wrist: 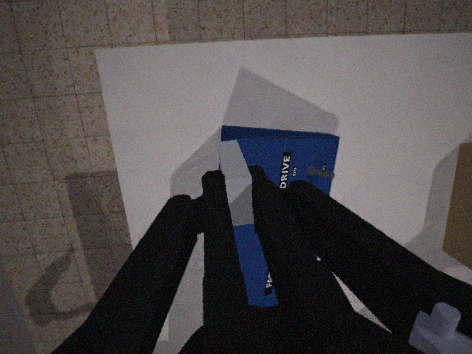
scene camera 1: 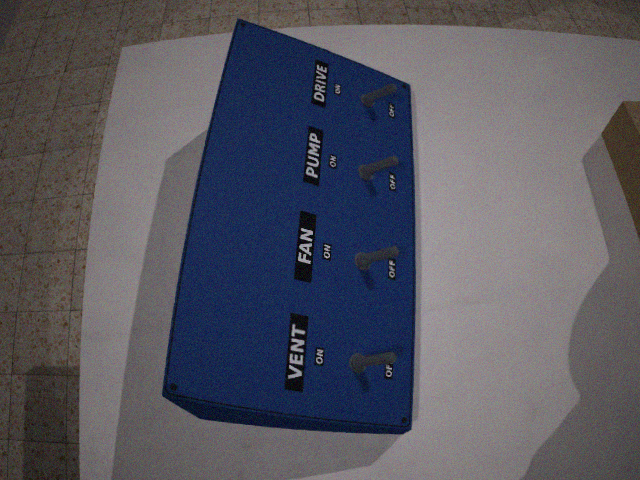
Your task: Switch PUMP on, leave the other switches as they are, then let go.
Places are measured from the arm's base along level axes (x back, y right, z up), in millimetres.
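Pixels of known places: gripper, between the fingertips: (wrist: 228, 158).
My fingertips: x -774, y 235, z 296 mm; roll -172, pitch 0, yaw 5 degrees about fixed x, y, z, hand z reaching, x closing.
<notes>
Behind a point stands the place of what it marks.
The blue switch panel (scene camera 1: 242, 206) @(x -734, y -64, z 49 mm) (wrist: 267, 148) @(x -685, y 195, z 37 mm) lies on the white table. In the scene view the PUMP lever (scene camera 1: 379, 167) @(x -577, y 12, z 6 mm) leans to its OFF side. The DRIVE lever (scene camera 1: 379, 95) @(x -566, y 131, z 4 mm) (wrist: 320, 172) @(x -569, y 138, z 6 mm), the FAN lever (scene camera 1: 378, 256) @(x -587, y -106, z 8 mm) and the VENT lever (scene camera 1: 373, 360) @(x -599, y -224, z 9 mm) also lean to OFF. My gripper (wrist: 228, 158) @(x -774, y 235, z 296 mm) is shut and empty. In the wrist view its grey tips overlap the panel's left part, left of the DRIVE label, and its dark fingers hide the PUMP lever. The gripper does not show in the scene view, and its height over the panel is hard to tell.
The white table (scene camera 1: 491, 217) @(x -399, y 3, z -108 mm) (wrist: 150, 95) @(x -909, y 289, z -108 mm) lies under the panel, with tiled floor beyond its edges. A brown box (scene camera 1: 627, 149) @(x -142, y 101, z -54 mm) (wrist: 460, 205) @(x -136, y 12, z -76 mm) stands at the right in both views. Shadows fall on the table and floor.
</notes>
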